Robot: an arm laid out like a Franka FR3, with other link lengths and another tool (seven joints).
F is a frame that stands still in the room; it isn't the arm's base.
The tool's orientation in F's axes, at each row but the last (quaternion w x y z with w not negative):
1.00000, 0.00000, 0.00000, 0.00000
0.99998, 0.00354, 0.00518, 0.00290
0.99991, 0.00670, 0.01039, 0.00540
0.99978, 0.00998, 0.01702, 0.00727
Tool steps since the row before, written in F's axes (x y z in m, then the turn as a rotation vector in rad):
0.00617, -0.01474, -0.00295, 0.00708, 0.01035, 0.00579
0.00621, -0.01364, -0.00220, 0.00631, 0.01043, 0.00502
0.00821, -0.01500, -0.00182, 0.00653, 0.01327, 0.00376
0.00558, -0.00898, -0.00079, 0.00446, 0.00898, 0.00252
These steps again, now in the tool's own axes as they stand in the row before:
0.00617, -0.01474, -0.00295, 0.00708, 0.01035, 0.00579
0.00615, -0.01369, -0.00204, 0.00632, 0.01043, 0.00501
0.00808, -0.01511, -0.00145, 0.00660, 0.01325, 0.00372
0.00547, -0.00907, -0.00042, 0.00451, 0.00896, 0.00249

